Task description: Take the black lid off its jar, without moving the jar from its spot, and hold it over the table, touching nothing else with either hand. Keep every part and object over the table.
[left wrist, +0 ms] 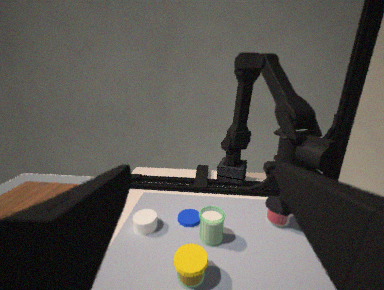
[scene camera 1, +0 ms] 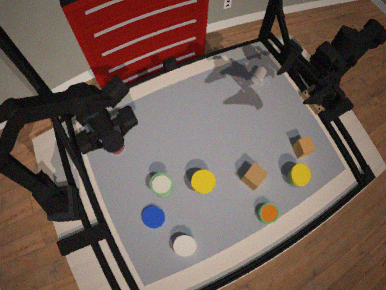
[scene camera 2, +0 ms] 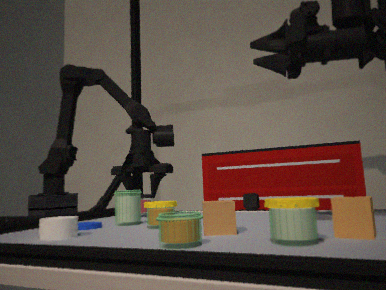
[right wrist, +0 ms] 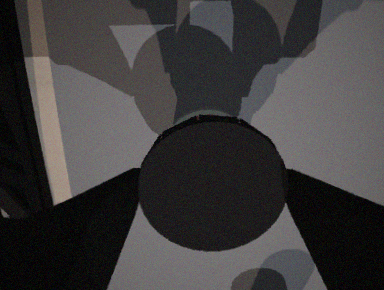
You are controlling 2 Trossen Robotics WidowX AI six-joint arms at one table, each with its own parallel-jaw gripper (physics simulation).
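Places are measured from the left arm's base along level axes (x back, y right, z up), in metres.
Pixels of known places: left gripper, fingertip midpoint: (left wrist: 204, 171) (scene camera 1: 290, 87) (scene camera 2: 251, 54); right gripper, fingertip midpoint: (left wrist: 280, 206) (scene camera 1: 112, 140) (scene camera 2: 142, 198) (right wrist: 211, 176); right arm's base, link origin: (left wrist: 232, 163) (scene camera 1: 58, 202) (scene camera 2: 53, 194).
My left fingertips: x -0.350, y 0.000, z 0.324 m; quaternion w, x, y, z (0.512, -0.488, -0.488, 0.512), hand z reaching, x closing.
Ahead of a thing's pixels: the offset from my left fingertips to its top centre.
The black lid {dz -0.285, dx -0.368, dy +0.248 m} (right wrist: 212, 200) (left wrist: 276, 204) (scene camera 1: 114, 141) sits on its jar with red contents {dz -0.286, dx -0.368, dy +0.248 m} (left wrist: 278, 217) (scene camera 1: 119, 149) (scene camera 2: 145, 204), which stands upright at the left of the table in scene camera 1. My right gripper (right wrist: 211, 176) (scene camera 2: 146, 188) points straight down over it. In the right wrist view both fingertips meet opposite sides of the lid, and the lid hides most of the jar. My left gripper (scene camera 2: 253, 53) (left wrist: 204, 171) (scene camera 1: 294, 86) is open and empty, high up at the right of scene camera 1, away from the jar.
A green jar with white contents {dz -0.271, dx -0.313, dy +0.051 m} (scene camera 1: 161, 184) and a yellow-lidded jar {dz -0.297, dx -0.210, dy -0.004 m} (scene camera 1: 203, 181) stand nearest. A blue lid {dz -0.340, dx -0.388, dy -0.005 m} (scene camera 1: 153, 216), a white cylinder {dz -0.316, dx -0.360, dy -0.129 m} (scene camera 1: 184, 245), an orange-filled jar {dz -0.306, dx -0.106, dy -0.199 m} (scene camera 1: 268, 213), two wooden blocks {dz -0.297, dx -0.072, dy -0.080 m} (scene camera 1: 254, 176) {dz -0.295, dx +0.136, dy -0.109 m} (scene camera 1: 303, 146) and another yellow-lidded jar {dz -0.291, dx +0.047, dy -0.171 m} (scene camera 1: 300, 175) lie farther off.
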